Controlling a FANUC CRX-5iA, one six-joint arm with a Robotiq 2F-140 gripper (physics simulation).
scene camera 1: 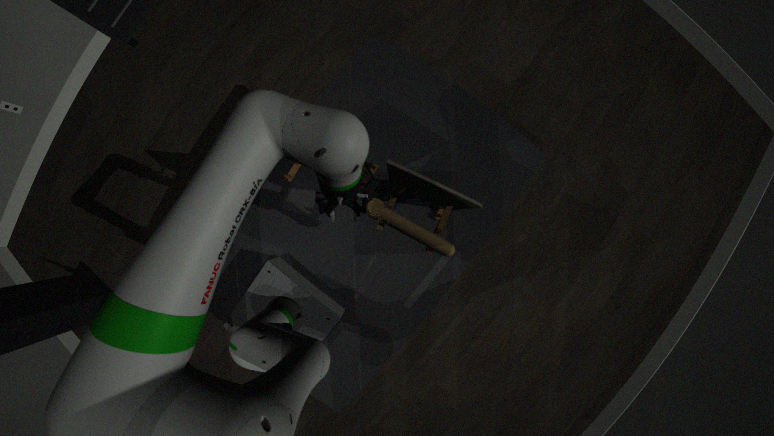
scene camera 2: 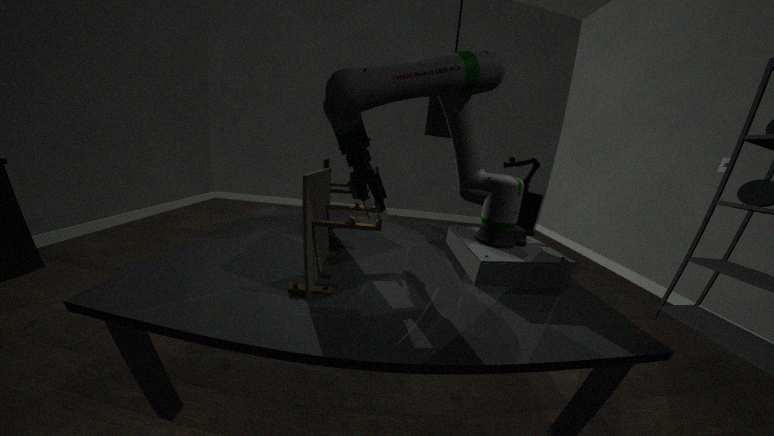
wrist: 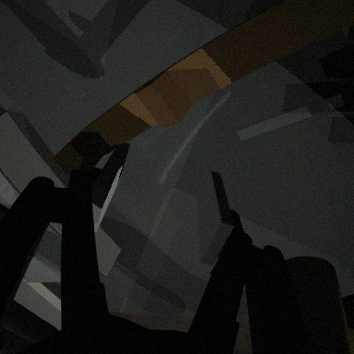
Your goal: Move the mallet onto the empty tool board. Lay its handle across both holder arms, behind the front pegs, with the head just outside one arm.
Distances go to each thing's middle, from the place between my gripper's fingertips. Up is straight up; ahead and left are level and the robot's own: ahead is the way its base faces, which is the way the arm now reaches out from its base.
The wooden mallet [scene camera 1: 375, 209] is 19 cm to the right of my hand, 9 cm ahead of it and 9 cm above it.
